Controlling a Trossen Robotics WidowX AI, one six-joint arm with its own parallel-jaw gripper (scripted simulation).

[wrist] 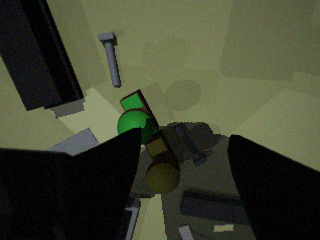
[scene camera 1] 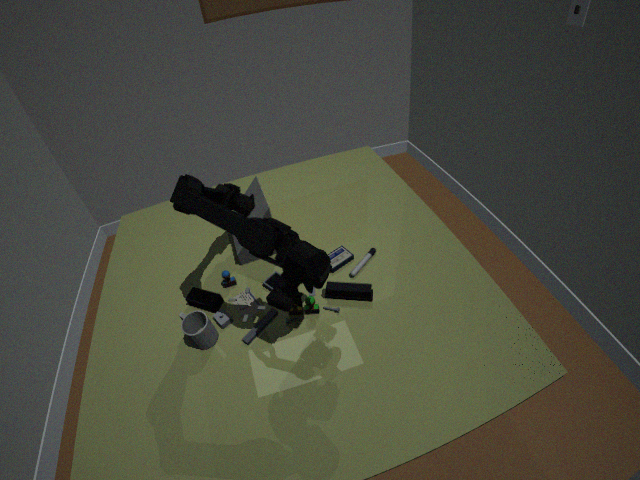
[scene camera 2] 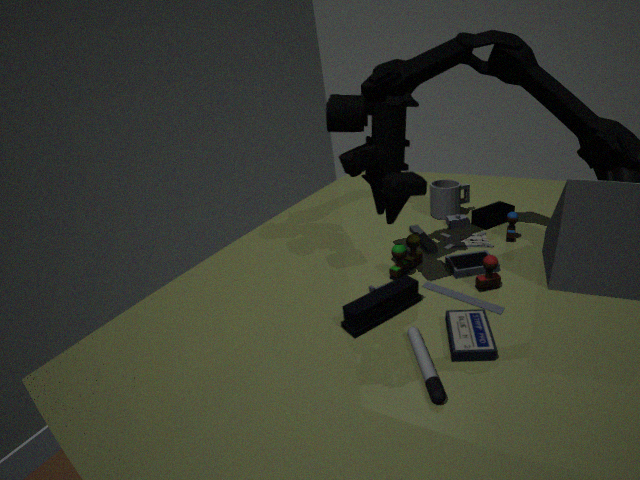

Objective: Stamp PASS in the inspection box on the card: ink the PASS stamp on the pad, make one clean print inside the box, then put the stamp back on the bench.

Path:
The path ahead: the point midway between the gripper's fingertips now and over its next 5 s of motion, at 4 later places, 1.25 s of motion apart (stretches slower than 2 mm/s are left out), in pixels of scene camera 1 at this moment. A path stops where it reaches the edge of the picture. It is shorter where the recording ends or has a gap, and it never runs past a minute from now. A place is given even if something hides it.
The gripper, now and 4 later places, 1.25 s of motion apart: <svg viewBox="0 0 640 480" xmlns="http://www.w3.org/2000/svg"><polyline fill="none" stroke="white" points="305,299 310,302 311,305 310,302 310,299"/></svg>

